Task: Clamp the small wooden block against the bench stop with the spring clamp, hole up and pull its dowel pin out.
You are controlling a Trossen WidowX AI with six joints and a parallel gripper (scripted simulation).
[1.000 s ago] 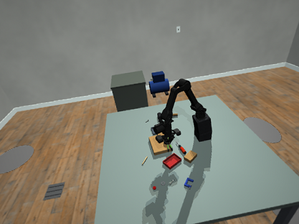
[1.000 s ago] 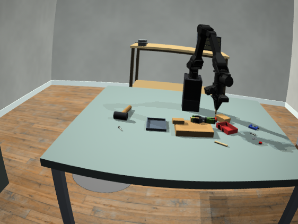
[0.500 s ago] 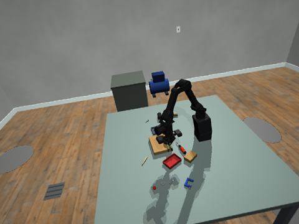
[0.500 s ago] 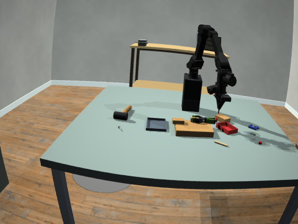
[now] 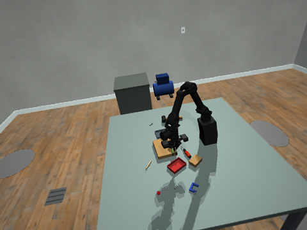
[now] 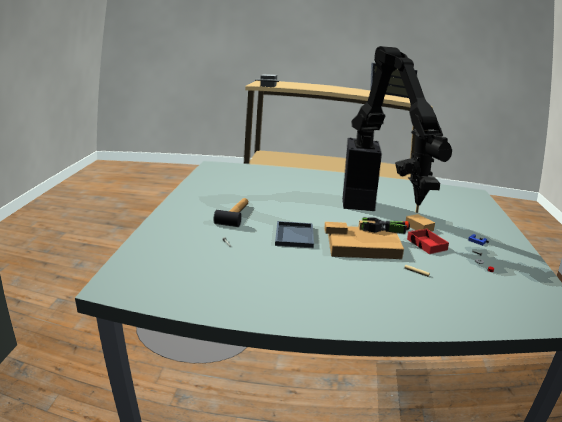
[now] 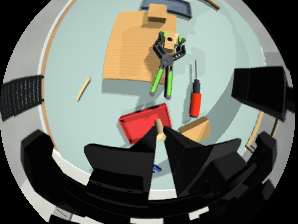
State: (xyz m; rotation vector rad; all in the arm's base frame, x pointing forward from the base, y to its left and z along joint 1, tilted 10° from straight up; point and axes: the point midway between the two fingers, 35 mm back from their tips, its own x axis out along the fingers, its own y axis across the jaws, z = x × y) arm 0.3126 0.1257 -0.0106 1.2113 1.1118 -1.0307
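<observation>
Now: hand 10 mm short of the red tray, 50 mm to the right of it and 150 mm above it. The rest, counted from my hand: spare wooden block: 130 mm behind, 60 mm to the left, 140 mm below; dowel pin: 40 mm below; wooden board: 50 mm ahead, 160 mm to the right, 140 mm below.
</observation>
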